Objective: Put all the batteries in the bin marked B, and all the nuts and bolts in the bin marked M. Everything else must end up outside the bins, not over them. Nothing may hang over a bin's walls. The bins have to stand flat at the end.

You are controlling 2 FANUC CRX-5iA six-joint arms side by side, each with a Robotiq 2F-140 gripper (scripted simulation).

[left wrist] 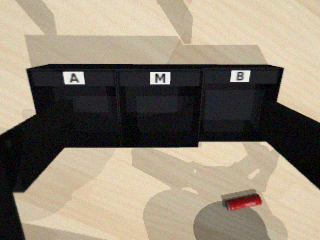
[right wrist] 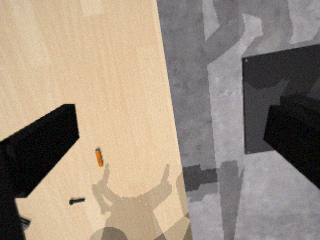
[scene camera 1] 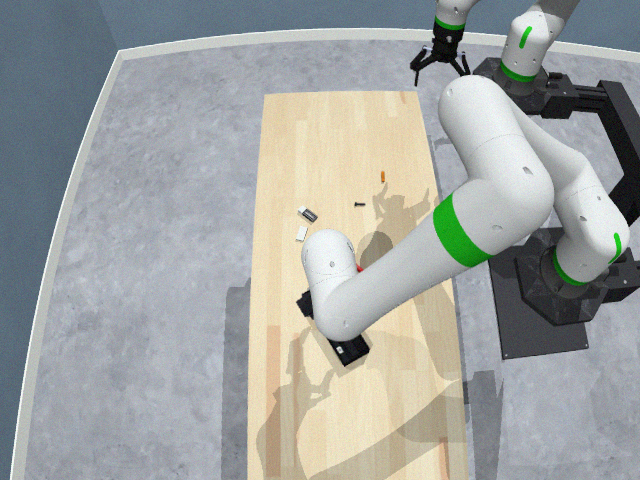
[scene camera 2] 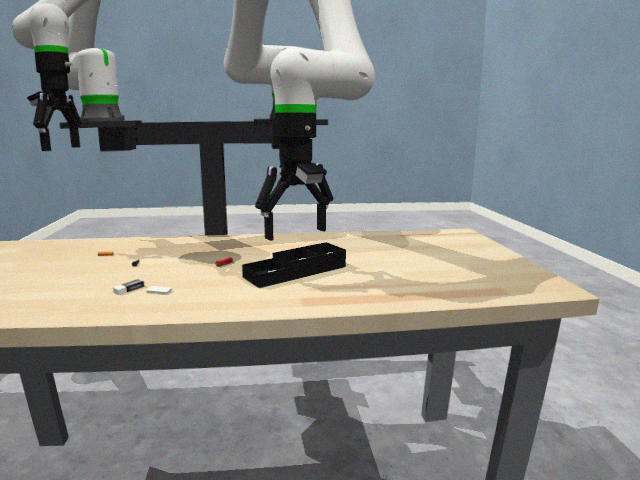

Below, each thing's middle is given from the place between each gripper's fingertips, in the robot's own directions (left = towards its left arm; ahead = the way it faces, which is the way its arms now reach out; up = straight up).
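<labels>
For my left hand (scene camera 2: 296,234), I find that the black three-part bin block (scene camera 2: 287,265) is 1 cm behind it and 9 cm below it.
From my right hand (scene camera 2: 62,149), the same black three-part bin block is 710 mm to the left and 330 mm ahead, and it is 280 mm below that hand.
</labels>
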